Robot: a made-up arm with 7 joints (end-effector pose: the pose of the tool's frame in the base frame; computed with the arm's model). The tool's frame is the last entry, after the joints. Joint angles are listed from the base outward.
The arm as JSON. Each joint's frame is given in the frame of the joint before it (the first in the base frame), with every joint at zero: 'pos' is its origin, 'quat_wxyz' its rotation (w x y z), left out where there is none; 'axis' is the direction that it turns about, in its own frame. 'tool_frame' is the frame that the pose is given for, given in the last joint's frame.
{
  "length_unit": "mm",
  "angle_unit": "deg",
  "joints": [
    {
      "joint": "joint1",
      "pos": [
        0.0,
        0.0,
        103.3
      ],
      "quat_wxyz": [
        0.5,
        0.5,
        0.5,
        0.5
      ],
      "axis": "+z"
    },
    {
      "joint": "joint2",
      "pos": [
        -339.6,
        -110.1,
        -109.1
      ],
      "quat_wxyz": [
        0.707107,
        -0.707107,
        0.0,
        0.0
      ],
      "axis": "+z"
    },
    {
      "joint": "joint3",
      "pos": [
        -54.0,
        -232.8,
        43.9
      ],
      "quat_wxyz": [
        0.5,
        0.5,
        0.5,
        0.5
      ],
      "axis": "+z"
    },
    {
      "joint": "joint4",
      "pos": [
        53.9,
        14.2,
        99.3
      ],
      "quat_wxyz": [
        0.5,
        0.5,
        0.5,
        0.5
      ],
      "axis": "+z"
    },
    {
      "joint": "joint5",
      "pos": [
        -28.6,
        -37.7,
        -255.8
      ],
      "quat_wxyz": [
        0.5,
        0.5,
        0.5,
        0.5
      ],
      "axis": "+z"
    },
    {
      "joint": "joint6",
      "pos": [
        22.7,
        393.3,
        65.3
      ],
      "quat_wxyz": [
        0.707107,
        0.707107,
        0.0,
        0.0
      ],
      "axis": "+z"
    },
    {
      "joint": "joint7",
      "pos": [
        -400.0,
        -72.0,
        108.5
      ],
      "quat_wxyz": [
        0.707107,
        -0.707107,
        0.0,
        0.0
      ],
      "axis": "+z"
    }
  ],
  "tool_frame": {
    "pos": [
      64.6,
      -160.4,
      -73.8
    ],
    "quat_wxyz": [
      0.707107,
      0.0,
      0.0,
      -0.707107
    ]
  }
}
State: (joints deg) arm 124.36 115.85 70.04 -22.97 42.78 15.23 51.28
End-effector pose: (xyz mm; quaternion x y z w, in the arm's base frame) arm 40.9 367.7 77.6 -0.0246 0.3524 -0.9261 0.1324
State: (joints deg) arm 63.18 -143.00 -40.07 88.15 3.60 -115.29 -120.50
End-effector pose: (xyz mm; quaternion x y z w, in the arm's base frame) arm 152.8 -283.1 -842.8 -0.8189 0.0244 0.4239 0.3861
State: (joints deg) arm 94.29 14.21 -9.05 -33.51 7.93 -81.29 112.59
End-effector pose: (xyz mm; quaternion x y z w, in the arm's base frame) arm 9.3 30.6 -542.9 0.0462 -0.4437 0.7146 0.5388
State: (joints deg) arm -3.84 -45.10 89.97 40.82 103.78 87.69 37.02
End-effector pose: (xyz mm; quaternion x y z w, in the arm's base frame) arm -142.6 -739.9 -8.4 -0.9080 -0.4094 -0.0614 0.0651
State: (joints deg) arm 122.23 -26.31 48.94 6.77 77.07 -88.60 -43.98
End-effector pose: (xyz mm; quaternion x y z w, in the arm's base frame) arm 600.9 373.8 -588.1 0.6541 -0.2493 -0.0935 0.7080
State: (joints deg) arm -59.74 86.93 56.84 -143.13 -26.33 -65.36 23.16
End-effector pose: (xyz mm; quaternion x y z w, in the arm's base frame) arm -152.4 -330.7 319.9 -0.0975 0.8273 -0.1040 0.5434
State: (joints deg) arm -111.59 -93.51 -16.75 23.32 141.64 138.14 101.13
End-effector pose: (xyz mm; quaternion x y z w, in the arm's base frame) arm -575.5 482.6 753.4 0.2358 -0.0300 0.4196 0.8760
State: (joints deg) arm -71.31 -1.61 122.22 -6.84 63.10 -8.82 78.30
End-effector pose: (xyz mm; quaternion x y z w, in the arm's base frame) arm -117.0 -443.5 696.8 0.5281 0.5019 0.2561 0.6353
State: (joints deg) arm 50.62 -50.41 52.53 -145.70 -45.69 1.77 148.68
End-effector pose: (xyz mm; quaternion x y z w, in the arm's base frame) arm 26.7 -483.5 -1.6 0.4665 -0.6089 -0.5924 0.2464
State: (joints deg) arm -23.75 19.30 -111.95 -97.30 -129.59 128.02 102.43
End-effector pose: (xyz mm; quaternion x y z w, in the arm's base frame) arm -244.4 -34.2 691.3 0.6916 -0.6794 -0.1972 0.1460
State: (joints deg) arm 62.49 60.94 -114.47 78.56 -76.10 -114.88 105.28
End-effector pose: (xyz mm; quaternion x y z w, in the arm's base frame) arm -292.7 -11.3 380.1 0.6222 0.1245 0.0684 0.7699
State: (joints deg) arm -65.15 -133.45 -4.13 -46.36 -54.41 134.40 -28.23
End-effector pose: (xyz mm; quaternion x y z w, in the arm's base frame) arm -324.1 -383.5 1139.1 -0.4075 0.7815 -0.4636 0.0903
